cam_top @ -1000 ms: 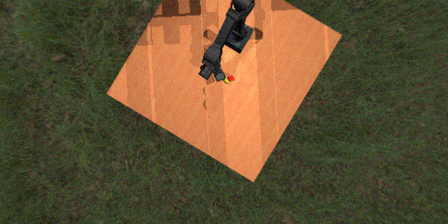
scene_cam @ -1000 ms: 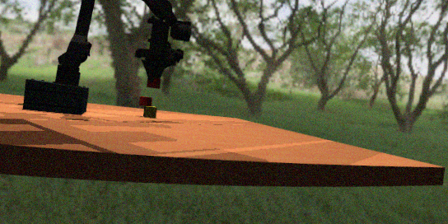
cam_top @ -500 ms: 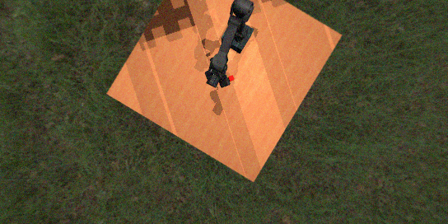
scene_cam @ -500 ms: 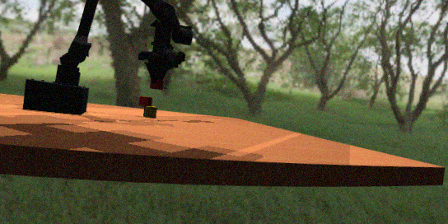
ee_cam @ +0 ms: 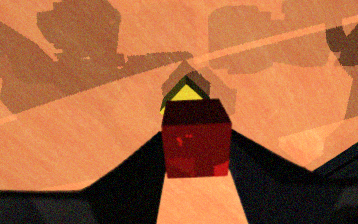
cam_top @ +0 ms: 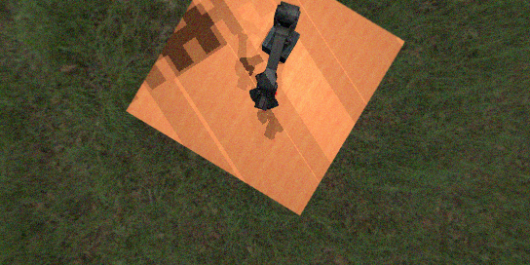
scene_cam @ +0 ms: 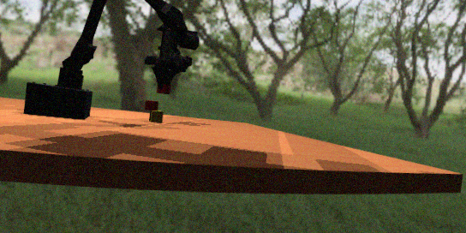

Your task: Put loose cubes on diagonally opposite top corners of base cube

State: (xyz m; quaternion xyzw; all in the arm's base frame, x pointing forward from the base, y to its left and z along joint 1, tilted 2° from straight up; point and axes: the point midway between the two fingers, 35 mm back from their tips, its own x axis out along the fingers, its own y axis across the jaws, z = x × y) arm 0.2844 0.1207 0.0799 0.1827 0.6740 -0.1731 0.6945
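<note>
The red cube is 40 mm behind my gripper tip, 20 mm to the left of it and 60 mm below it. The rest, counted from my gripper tip: yellow base cube 20 mm behind, 10 mm to the left, 100 mm below.
</note>
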